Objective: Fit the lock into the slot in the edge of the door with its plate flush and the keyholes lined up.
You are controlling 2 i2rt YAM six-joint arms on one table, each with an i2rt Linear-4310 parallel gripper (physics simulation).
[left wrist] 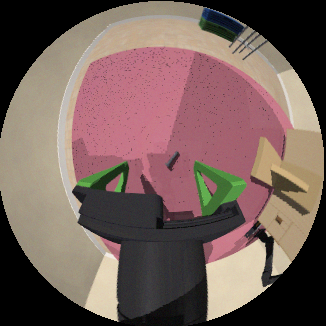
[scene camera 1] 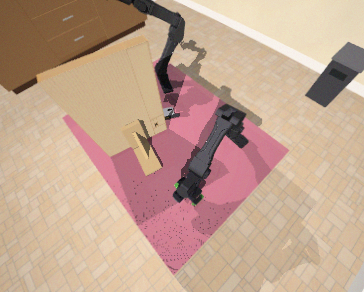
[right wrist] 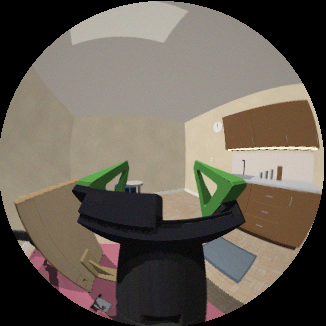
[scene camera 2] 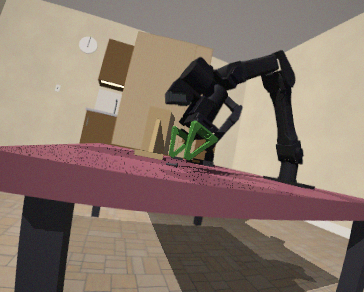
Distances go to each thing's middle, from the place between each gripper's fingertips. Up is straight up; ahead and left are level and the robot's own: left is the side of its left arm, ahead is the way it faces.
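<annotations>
My left hand is 80 mm below the wooden stand [scene camera 2: 155,133], and it's 30 mm past the stand and 450 mm to the left of it. From that same left hand, the tan wooden door [scene camera 1: 103,91] is 280 mm above, 30 mm behind and 450 mm to the right.
If you count from my right hand instead, the tan wooden door is 370 mm below it, 200 mm ahead of it and 370 mm to the left of it. The wooden stand is 580 mm below my right hand, 200 mm ahead of it and 370 mm to the left of it.
</annotations>
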